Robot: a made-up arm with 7 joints. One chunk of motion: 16 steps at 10 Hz.
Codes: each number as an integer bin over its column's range. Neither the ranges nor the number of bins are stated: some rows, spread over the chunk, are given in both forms.
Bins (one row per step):
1: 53 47 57 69 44 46
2: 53 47 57 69 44 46
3: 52 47 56 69 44 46
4: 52 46 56 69 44 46
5: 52 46 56 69 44 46
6: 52 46 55 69 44 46
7: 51 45 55 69 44 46
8: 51 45 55 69 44 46
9: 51 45 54 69 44 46
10: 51 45 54 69 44 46
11: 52 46 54 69 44 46
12: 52 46 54 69 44 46
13: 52 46 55 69 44 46
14: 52 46 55 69 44 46
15: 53 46 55 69 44 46
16: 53 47 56 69 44 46
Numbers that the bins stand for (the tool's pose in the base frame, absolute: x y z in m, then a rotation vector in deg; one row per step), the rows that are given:
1: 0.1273 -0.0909 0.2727 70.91 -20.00 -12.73
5: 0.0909 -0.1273 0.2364 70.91 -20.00 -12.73
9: 0.0545 -0.1636 0.1636 70.91 -20.00 -12.73
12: 0.0909 -0.1273 0.1636 70.91 -20.00 -12.73
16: 0.1273 -0.0909 0.2364 70.91 -20.00 -12.73
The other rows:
2: 0.1273 -0.0909 0.2727 70.91 -20.00 -12.73
3: 0.0909 -0.0909 0.2364 70.91 -20.00 -12.73
4: 0.0909 -0.1273 0.2364 70.91 -20.00 -12.73
6: 0.0909 -0.1273 0.2000 70.91 -20.00 -12.73
7: 0.0545 -0.1636 0.2000 70.91 -20.00 -12.73
8: 0.0545 -0.1636 0.2000 70.91 -20.00 -12.73
10: 0.0545 -0.1636 0.1636 70.91 -20.00 -12.73
11: 0.0909 -0.1273 0.1636 70.91 -20.00 -12.73
13: 0.0909 -0.1273 0.2000 70.91 -20.00 -12.73
14: 0.0909 -0.1273 0.2000 70.91 -20.00 -12.73
15: 0.1273 -0.1273 0.2000 70.91 -20.00 -12.73

